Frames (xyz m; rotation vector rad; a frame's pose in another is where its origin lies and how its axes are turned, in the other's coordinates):
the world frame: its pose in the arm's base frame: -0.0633 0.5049 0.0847 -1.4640 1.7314 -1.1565
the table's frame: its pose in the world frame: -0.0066 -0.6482 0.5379 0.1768 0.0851 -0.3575
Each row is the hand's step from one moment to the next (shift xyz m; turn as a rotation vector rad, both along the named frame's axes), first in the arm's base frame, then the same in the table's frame.
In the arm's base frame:
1: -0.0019 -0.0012 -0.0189 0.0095 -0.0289 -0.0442
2: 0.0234 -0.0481 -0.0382 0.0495 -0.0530 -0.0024
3: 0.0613 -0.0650 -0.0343 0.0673 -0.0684 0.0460
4: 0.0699 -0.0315 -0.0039 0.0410 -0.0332 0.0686
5: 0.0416 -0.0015 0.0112 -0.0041 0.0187 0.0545
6: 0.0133 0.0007 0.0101 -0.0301 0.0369 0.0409
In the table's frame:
1: -0.0070 0.0173 0.0037 0.0046 0.0449 0.0291
2: 0.0221 0.0416 0.0458 0.0384 0.0032 0.0615
3: 0.0331 0.0305 0.0844 0.0708 -0.0391 0.0692
4: 0.0157 -0.0109 0.0744 0.0536 -0.0616 0.0287
5: 0.0001 -0.0243 0.0356 0.0082 -0.0519 -0.0240
6: 0.0019 -0.0138 0.0093 -0.0100 -0.0374 -0.0494

